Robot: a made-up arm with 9 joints. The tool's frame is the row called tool.
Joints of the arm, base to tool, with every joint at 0 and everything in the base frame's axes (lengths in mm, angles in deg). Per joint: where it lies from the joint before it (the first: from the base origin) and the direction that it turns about. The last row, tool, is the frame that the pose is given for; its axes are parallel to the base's.
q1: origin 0 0 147 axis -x
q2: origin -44 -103 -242 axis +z
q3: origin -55 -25 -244 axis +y
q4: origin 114 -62 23 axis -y
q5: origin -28 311 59 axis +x
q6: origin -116 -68 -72 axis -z
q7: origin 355 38 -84 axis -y
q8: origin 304 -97 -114 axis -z
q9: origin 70 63 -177 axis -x
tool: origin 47 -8 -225
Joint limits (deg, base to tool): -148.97..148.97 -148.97..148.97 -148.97..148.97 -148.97..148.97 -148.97..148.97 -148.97..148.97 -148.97..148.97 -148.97..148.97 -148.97..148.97
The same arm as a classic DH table. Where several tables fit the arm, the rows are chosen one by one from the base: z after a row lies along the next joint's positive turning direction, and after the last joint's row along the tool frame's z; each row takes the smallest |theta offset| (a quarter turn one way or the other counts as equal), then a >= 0, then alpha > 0; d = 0 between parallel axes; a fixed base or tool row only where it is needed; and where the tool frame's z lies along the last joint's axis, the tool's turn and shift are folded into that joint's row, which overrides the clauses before.
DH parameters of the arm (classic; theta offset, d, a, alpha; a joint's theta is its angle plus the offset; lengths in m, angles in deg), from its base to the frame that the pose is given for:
base (fixed): -90 0.147 0 90
q1: 0 0.044 0.103 -90
q2: -90 -0.486 0.055 90
q3: -11.41 0 -0.1163 180
q4: 78.59 -0.224 -0.059 -90
q5: -90 -0.144 0.068 -90
q6: -90 0.156 0.355 -90
q7: 0 0.059 0.304 90
q8: -90 0.291 0.063 90
q9: 0 -0.117 -0.008 90
tool (fixed): -90 -0.225 0 0
Joint limits (deg, base to tool): -148.97..148.97 -148.97..148.97 -148.97..148.97 -148.97..148.97 -148.97..148.97 -148.97..148.97 -148.97..148.97 -148.97..148.97 -148.97..148.97

